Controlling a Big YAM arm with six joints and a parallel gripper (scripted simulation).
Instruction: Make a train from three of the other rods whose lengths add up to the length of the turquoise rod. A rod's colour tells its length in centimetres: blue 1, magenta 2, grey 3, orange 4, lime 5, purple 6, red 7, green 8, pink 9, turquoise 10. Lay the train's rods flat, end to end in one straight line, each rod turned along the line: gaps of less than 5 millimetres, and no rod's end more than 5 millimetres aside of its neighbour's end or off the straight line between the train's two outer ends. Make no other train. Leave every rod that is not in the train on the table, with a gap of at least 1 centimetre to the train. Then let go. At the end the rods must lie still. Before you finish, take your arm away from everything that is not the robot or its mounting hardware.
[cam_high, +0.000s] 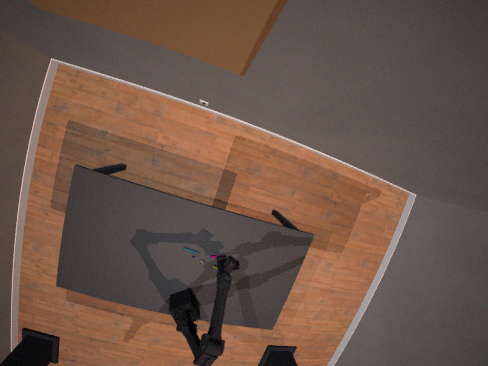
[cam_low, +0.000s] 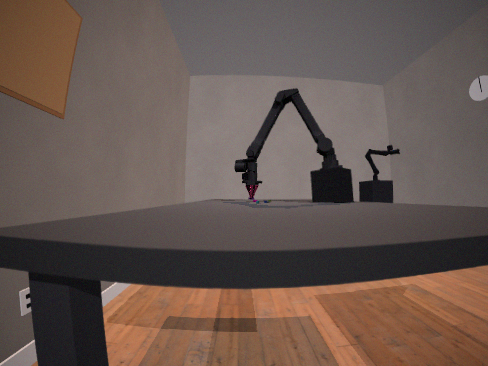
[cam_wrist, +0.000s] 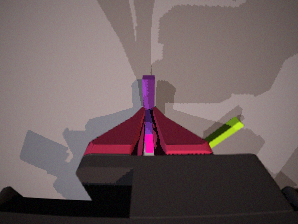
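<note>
The purple rod lies 1 cm below my hand. Also, from my hand: blue rod: 6 cm behind, 18 cm to the left, 2 cm below; then lime rod: 10 cm behind, 1 cm to the left, 2 cm below; then grey rod: 8 cm behind, 12 cm to the left, 2 cm below.
</note>
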